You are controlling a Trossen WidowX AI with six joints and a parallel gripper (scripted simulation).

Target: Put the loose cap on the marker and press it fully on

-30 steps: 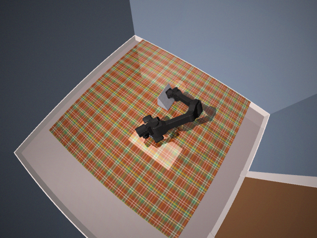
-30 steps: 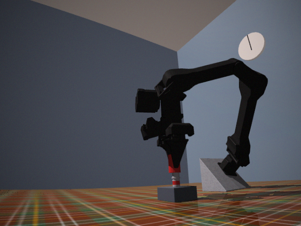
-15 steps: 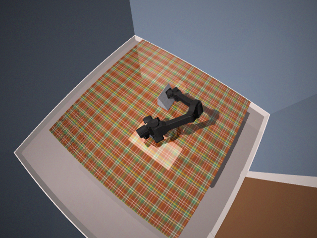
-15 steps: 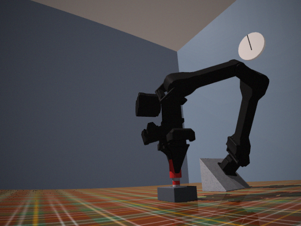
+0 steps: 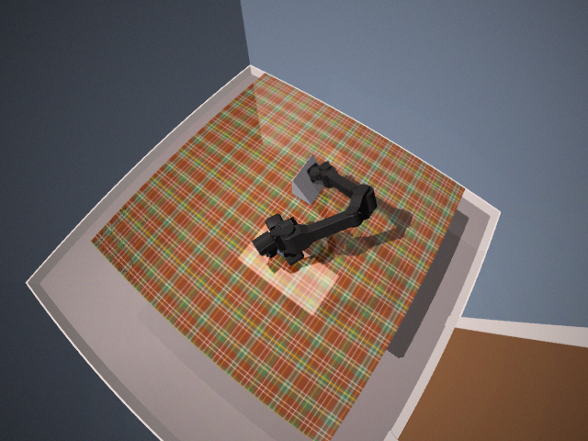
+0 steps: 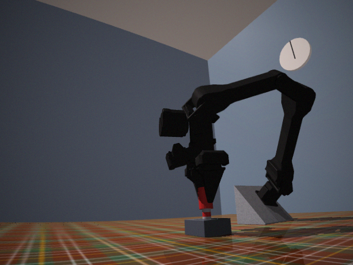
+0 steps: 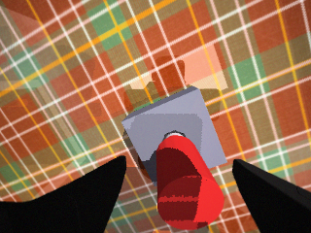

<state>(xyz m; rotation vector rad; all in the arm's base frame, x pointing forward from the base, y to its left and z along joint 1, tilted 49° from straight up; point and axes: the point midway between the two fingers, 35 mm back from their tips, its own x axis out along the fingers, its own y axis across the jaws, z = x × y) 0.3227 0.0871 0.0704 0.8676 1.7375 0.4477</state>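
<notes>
My gripper tip is 1 cm below the red marker cap.
</notes>
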